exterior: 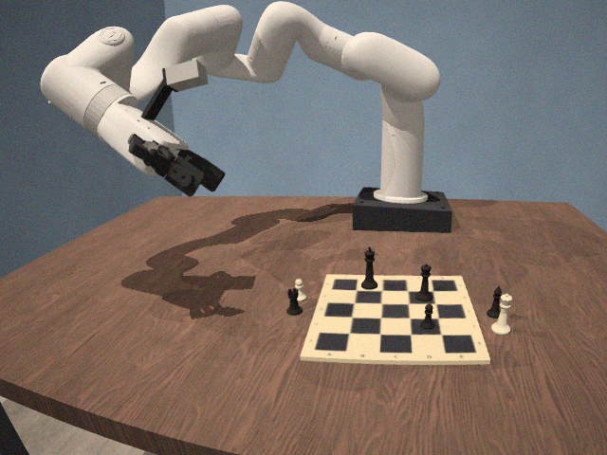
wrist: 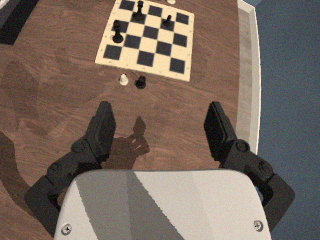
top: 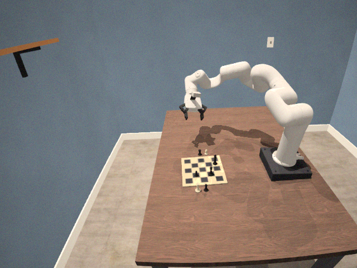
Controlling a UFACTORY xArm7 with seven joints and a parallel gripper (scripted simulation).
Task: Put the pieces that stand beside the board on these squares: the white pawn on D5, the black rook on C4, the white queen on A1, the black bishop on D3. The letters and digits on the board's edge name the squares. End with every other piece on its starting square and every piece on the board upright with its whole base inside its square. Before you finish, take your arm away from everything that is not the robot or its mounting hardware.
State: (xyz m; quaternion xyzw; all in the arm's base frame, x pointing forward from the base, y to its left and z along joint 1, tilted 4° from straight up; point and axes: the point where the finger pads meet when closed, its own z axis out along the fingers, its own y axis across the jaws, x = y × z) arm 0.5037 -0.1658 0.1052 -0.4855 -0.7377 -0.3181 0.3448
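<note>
My gripper is now 180 mm above the white pawn, 90 mm to the right of it and 70 mm past it. Round my hand: white queen 380 mm to the left, 170 mm below, 60 mm behind; then black pawn 280 mm to the left, 170 mm below, 40 mm behind; then chessboard 230 mm to the left, 190 mm below, 70 mm behind.
</note>
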